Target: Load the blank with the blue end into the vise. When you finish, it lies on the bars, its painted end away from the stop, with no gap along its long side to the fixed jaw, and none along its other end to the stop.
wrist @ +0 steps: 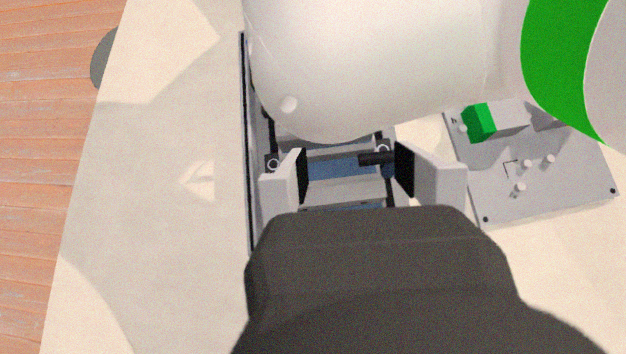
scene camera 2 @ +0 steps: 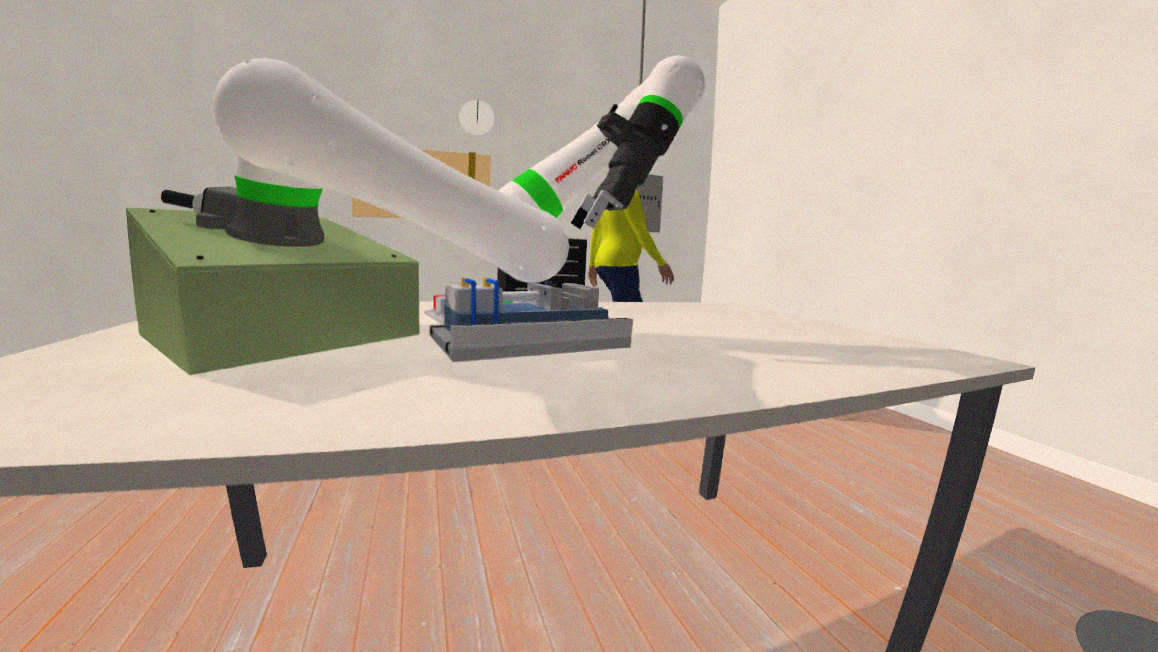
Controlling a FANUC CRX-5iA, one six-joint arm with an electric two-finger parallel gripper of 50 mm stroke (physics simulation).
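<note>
The blue-bodied vise (scene camera 2: 551,314) (wrist: 327,170) with grey jaws stands in a grey base on the table. In the wrist view part of it shows between and beyond my fingers, and my arm's white link hides the rest. My gripper (scene camera 2: 585,217) (wrist: 350,162) is open and empty, tilted, well above the vise. The blank with the blue end does not show in the wrist view, where the link covers part of the grey plate (wrist: 565,192). I cannot make the blank out in the scene view. The stop is not discernible.
A green-ended blank (wrist: 505,119) lies on the plate, near several short white pegs. A black handle (wrist: 372,159) juts over the vise. My white elbow link (scene camera 2: 530,247) (wrist: 350,65) hangs low over the vise. The green pedestal (scene camera 2: 299,315) stands at the left; a person (scene camera 2: 618,242) is behind the table.
</note>
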